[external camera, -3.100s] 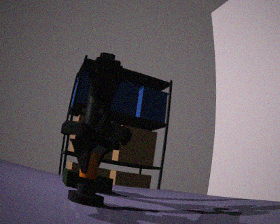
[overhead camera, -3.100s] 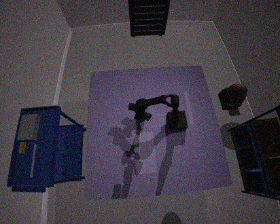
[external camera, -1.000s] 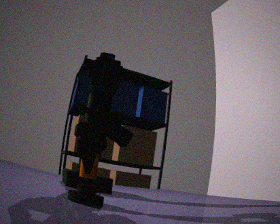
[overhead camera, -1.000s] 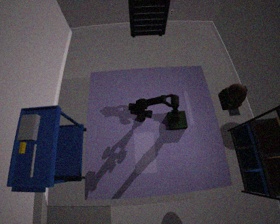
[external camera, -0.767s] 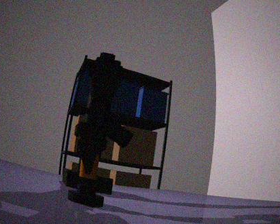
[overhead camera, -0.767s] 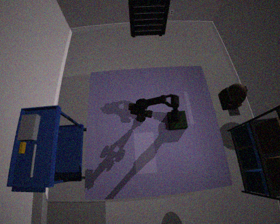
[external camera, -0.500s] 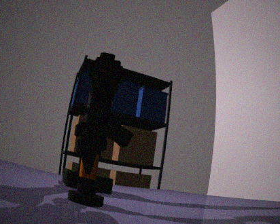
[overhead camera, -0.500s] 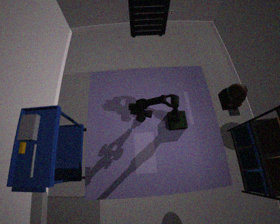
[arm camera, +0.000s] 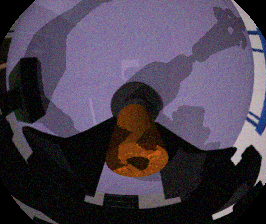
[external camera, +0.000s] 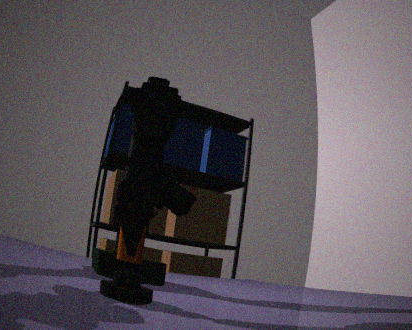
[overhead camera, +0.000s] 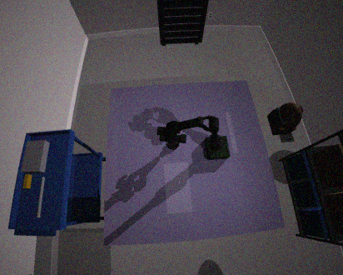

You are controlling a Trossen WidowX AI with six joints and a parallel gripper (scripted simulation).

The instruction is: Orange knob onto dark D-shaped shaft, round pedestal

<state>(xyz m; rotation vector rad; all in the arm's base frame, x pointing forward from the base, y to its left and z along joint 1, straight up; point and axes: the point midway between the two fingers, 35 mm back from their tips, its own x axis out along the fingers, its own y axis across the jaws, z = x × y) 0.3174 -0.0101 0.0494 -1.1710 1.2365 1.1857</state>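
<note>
My gripper tip is 2 cm below the orange knob. Also, from my gripper tip: dark pedestal: 4 cm below.
</note>
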